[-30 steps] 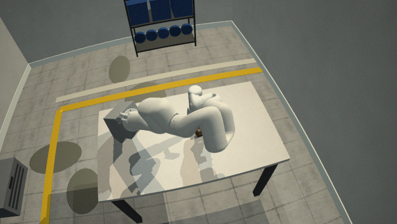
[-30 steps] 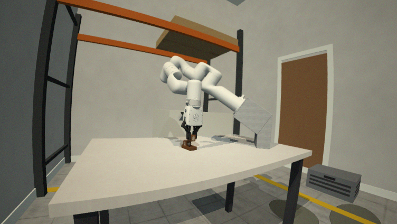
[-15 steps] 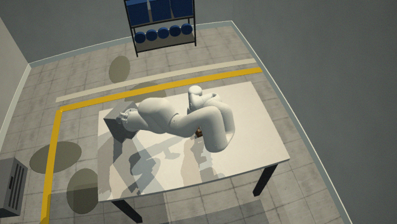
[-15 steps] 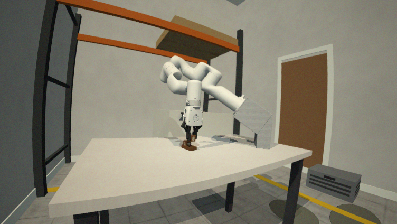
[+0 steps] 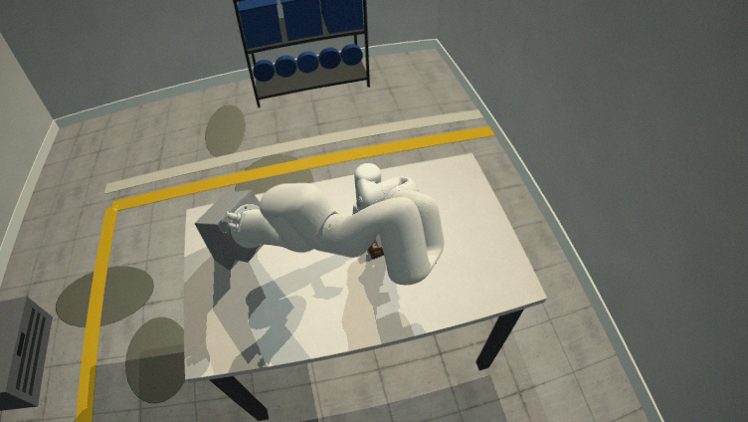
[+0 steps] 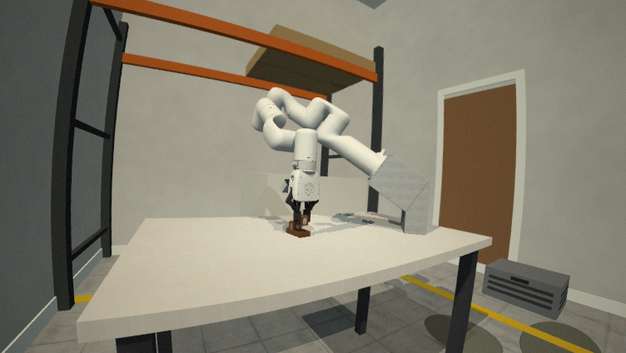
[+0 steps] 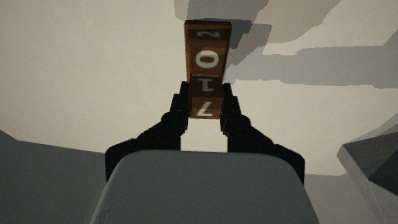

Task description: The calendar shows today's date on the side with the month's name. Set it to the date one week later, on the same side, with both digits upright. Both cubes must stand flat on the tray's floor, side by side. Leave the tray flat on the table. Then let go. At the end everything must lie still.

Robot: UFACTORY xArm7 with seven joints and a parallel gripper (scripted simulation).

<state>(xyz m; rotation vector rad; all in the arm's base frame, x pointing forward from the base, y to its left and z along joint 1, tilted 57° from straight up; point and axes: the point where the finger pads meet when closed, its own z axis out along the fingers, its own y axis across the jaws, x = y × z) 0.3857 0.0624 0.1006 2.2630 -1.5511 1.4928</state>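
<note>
Now: the brown wooden tray 60 mm below my hand and 20 mm to the right of it.
</note>
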